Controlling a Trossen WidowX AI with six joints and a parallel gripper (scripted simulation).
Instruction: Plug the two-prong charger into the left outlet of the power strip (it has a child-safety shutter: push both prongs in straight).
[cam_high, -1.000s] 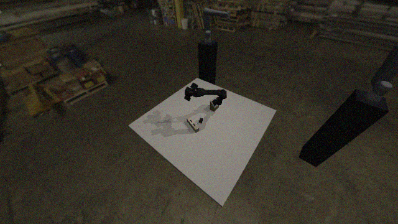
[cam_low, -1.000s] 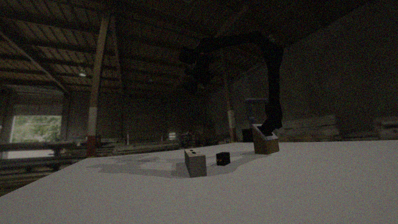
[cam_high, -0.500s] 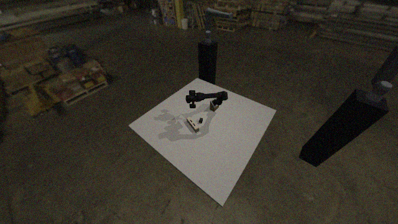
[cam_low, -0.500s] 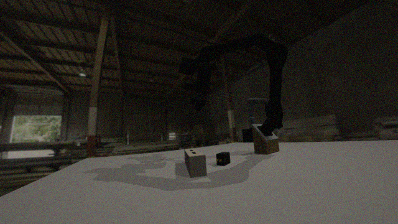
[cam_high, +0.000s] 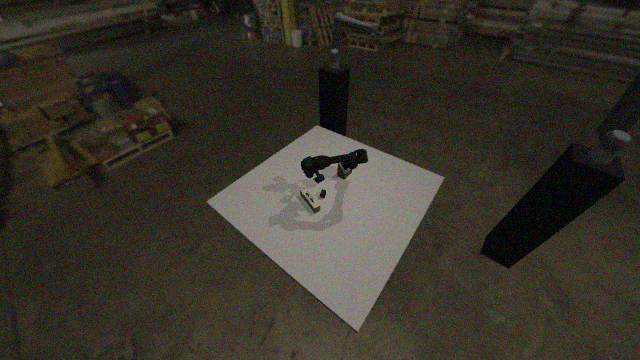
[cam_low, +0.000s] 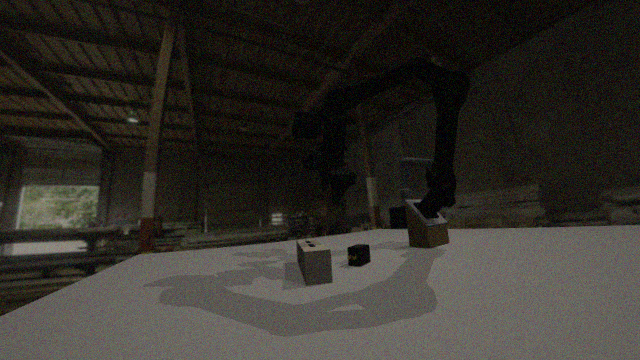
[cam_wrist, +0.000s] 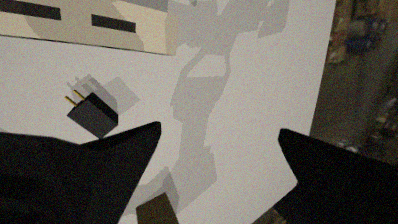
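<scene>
Now: the box-shaped charger 10 mm ahead of my gripper tip, 110 mm to the left of it and 150 mm below it.
</scene>
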